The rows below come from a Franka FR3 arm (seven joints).
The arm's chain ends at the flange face. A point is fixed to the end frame.
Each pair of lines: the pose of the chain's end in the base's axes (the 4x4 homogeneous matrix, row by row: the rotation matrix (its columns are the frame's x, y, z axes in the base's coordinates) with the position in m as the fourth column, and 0 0 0 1 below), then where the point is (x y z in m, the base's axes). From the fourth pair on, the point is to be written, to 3 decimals.
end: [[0.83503, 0.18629, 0.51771, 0.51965], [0.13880, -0.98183, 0.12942, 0.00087], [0.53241, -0.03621, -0.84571, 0.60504], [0, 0, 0, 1]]
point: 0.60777 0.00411 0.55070
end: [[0.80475, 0.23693, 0.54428, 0.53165], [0.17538, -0.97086, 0.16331, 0.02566], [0.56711, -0.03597, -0.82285, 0.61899], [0, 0, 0, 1]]
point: 0.62162 0.03384 0.56832
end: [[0.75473, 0.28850, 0.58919, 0.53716], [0.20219, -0.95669, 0.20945, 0.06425], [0.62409, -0.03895, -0.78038, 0.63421], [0, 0, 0, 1]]
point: 0.62979 0.07810 0.58997
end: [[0.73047, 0.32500, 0.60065, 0.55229], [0.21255, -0.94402, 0.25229, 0.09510], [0.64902, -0.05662, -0.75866, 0.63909], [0, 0, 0, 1]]
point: 0.645 0.114 0.598
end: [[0.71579, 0.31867, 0.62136, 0.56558], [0.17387, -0.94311, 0.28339, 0.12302], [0.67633, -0.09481, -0.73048, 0.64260], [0, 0, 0, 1]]
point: 0.660 0.143 0.604
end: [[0.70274, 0.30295, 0.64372, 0.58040], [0.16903, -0.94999, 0.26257, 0.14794], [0.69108, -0.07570, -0.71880, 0.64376], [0, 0, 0, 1]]
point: 0.676 0.165 0.608
